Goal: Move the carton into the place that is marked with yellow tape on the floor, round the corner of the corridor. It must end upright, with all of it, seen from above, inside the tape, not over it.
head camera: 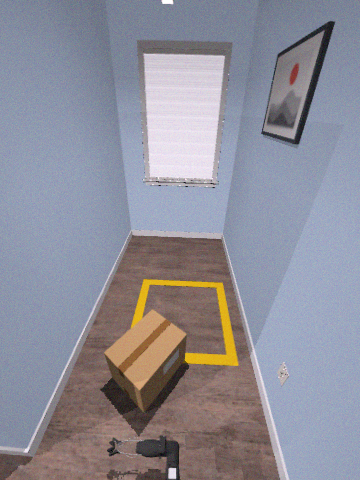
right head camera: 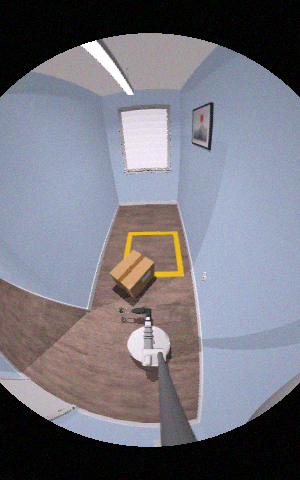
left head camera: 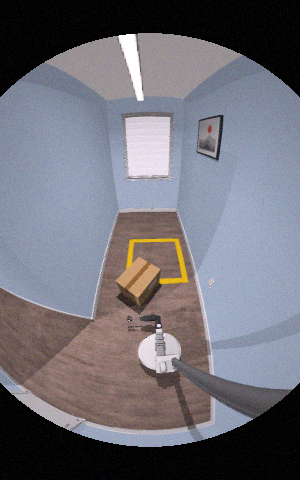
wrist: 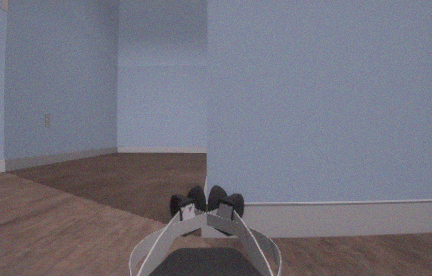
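Observation:
The brown carton stands upright on the floor, turned at an angle to the yellow tape. It hides the tape's near left corner, and most of the carton shows on the near, left side of that corner. How its base lies over the tape there is hidden. My gripper is on the near side of the carton, apart from it, and points left across the corridor. In the wrist view my gripper is shut, with its fingertips close together and no object between them.
Blue walls with white baseboards stand close on both sides, and a window is in the end wall. The left wall ends at a corner, where another stretch of floor opens. My round white base part is behind the gripper.

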